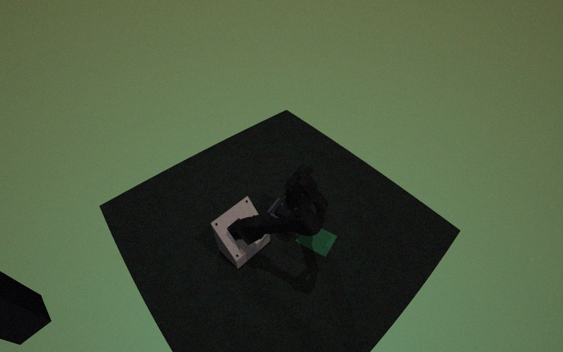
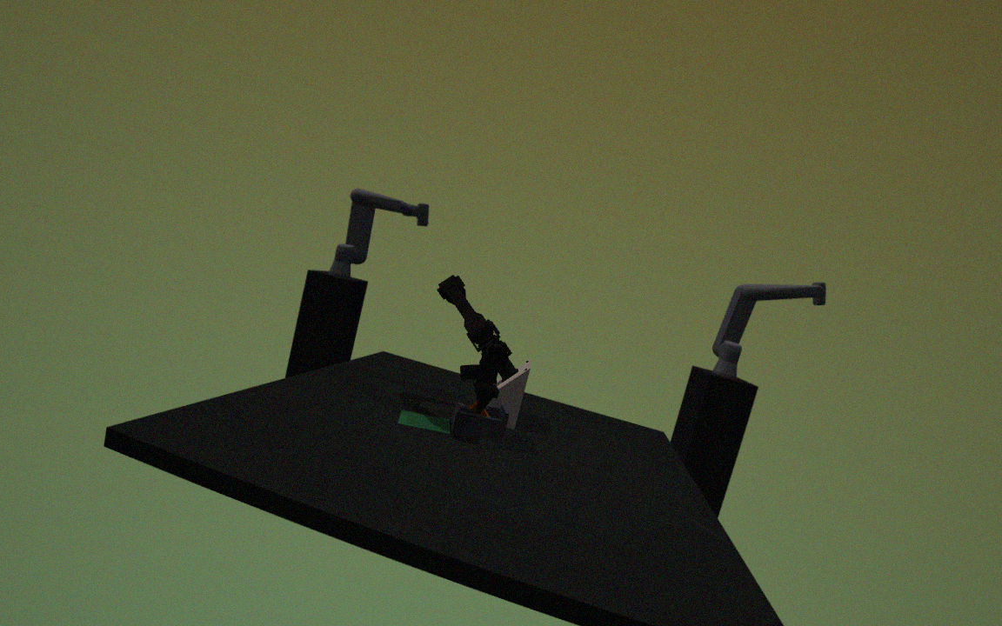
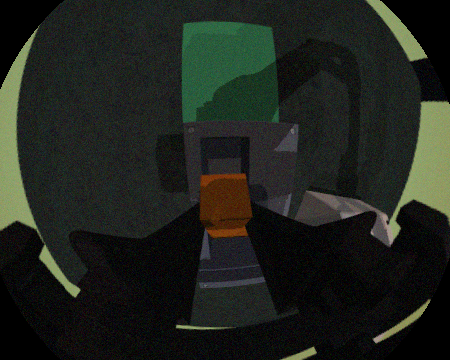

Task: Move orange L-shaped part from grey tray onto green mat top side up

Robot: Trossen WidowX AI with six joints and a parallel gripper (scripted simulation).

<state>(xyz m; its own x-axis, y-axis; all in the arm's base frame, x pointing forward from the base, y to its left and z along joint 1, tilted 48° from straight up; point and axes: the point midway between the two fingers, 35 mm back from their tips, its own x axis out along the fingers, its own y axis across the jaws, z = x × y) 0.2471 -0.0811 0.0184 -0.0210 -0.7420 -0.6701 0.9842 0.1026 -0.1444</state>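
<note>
Right now my gripper tip is 140 mm to the left of the green mat, 80 mm above it and 10 mm short of it. From my gripper tip the other things lie so: orange L-shaped part 30 mm to the left, 30 mm below, 20 mm behind.
</note>
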